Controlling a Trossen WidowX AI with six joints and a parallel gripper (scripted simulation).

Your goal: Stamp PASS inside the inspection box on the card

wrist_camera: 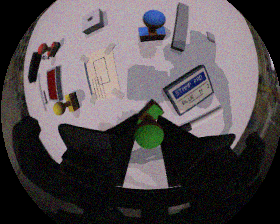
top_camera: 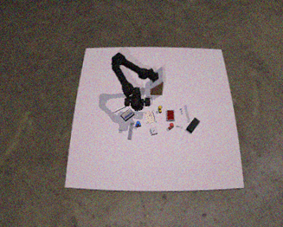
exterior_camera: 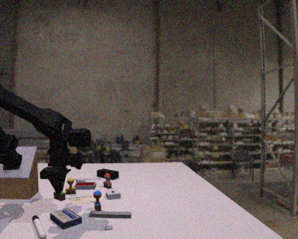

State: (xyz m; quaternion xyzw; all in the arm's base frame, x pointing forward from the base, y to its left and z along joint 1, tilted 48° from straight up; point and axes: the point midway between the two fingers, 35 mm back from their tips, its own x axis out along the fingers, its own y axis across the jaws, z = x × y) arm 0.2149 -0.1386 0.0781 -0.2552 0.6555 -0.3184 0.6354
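The ink pad lies 60 mm ahead of my gripper tip, 250 mm to the left of it and 60 mm below it. The rest, counted from my gripper tip: labelled box: 30 mm ahead, 80 mm to the right, 50 mm below; green-knobbed stamp: right at my gripper tip; cream card: 60 mm ahead, 90 mm to the left, 60 mm below.
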